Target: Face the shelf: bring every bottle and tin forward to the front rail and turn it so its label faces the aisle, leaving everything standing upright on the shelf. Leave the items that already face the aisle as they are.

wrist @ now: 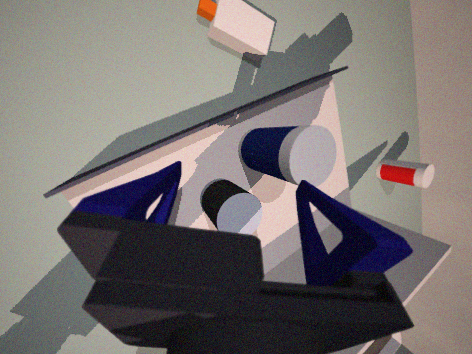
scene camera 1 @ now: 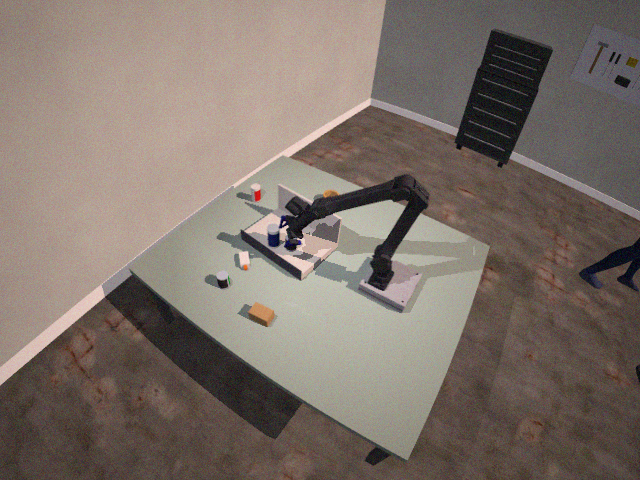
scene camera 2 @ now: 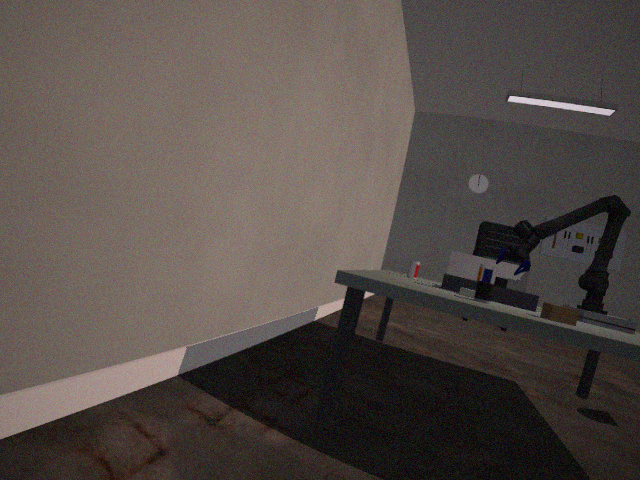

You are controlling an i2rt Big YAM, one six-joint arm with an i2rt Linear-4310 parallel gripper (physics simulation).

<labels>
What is the gripper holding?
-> Nothing.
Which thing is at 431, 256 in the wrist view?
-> A shelf back panel.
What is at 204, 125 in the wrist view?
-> A dark front rail.
</labels>
